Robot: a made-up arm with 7 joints.
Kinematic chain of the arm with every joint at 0, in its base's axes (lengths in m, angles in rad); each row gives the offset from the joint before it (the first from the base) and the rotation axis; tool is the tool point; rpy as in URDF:
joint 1: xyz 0 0 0.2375 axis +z
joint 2: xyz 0 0 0 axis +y
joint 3: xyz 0 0 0.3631 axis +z
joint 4: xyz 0.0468 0 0 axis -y
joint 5: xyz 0.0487 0 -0.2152 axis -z
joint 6: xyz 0 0 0 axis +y
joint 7: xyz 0.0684 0 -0.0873 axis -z
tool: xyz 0 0 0 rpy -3.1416 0 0
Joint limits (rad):
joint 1: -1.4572..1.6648
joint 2: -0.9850..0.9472
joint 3: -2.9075..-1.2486
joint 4: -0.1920..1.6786
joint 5: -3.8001..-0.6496
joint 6: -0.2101..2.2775
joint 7: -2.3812..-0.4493
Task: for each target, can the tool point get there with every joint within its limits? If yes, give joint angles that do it. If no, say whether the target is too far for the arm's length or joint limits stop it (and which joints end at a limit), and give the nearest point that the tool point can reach.
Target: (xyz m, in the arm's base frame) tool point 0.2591 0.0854 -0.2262
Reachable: no: joint limits stop it (at a limit: joint 2, joint 3, joint 6) | nearest point 0.2259 0.0745 0.1874 | short by 0.415 m
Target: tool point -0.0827 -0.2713 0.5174
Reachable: yes | joints 0.2324 0.2966 -2.1114 1.0031 -1.3136 1.2729 -0.8434
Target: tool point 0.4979 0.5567 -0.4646
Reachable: no: too far | nearest point 0.2699 0.3018 0.2335 | short by 0.777 m
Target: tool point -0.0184 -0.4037 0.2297
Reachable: yes | joints 1.1803 -0.6287 -2.7503 0.9866 -2.4153 0.5659 -1.9335
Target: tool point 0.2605 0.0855 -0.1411
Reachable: no: joint limits stop it (at a limit: joint 2, joint 3, joint 6) | nearest point 0.2307 0.0757 0.1879 | short by 0.330 m
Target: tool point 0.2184 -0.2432 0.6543
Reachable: yes | joints 0.8832 0.2957 -1.8859 1.4458 -1.7570 1.2499 -1.3226
